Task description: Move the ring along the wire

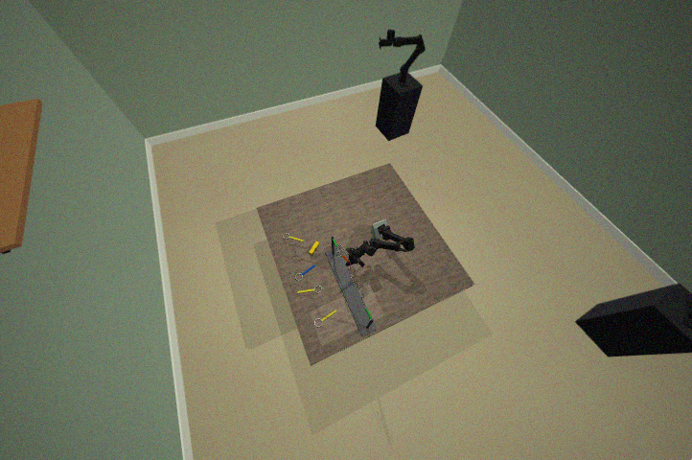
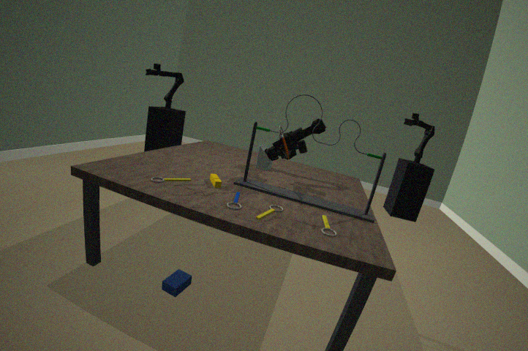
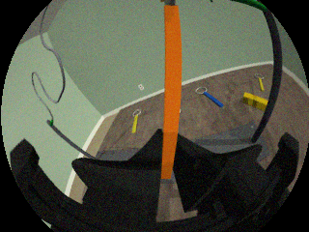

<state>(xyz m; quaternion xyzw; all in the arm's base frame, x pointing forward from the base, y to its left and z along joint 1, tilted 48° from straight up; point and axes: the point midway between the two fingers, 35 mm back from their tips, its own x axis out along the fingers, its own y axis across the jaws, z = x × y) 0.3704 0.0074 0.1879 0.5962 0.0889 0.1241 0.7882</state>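
My gripper tip is 80 mm below the orange-handled ring and 40 mm to the left of it. Round my gripper tip: blue block: 640 mm below, 360 mm to the right, 270 mm ahead; yellow block: 290 mm to the right, 150 mm below, 110 mm ahead; blue-handled ring: 270 mm ahead, 160 mm below, 150 mm to the right.
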